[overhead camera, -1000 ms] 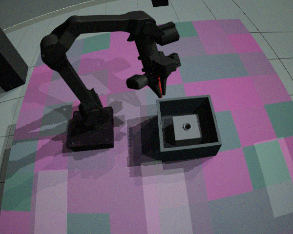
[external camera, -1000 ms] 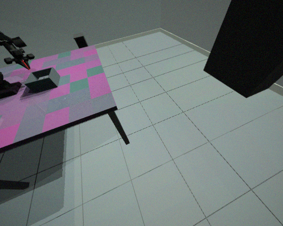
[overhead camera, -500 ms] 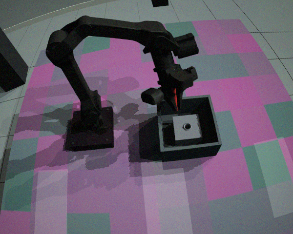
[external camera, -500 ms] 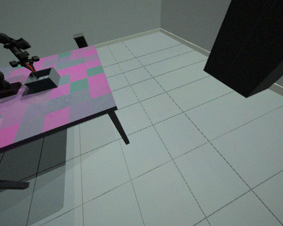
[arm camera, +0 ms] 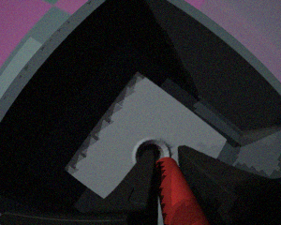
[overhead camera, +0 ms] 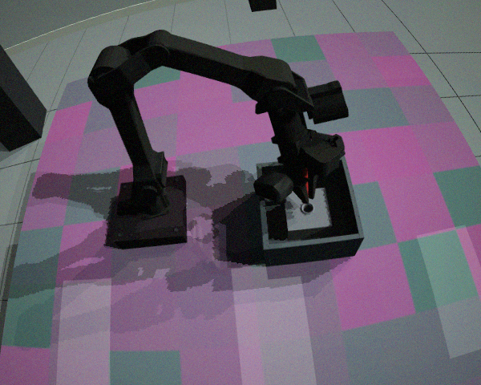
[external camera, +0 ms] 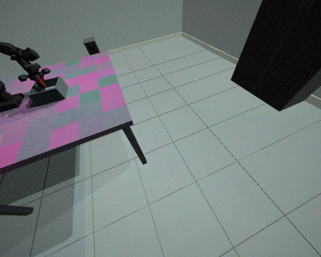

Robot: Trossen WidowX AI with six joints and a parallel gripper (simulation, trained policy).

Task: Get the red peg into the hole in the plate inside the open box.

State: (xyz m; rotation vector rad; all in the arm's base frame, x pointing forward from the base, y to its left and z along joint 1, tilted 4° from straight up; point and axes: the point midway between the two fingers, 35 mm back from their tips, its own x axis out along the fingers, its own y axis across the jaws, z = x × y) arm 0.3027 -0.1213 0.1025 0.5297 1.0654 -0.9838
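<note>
Now: the light grey plate 5 cm below my gripper tip. Also, from my gripper tip: dark box 7 cm below; red peg 3 cm above, 2 cm to the left.
</note>
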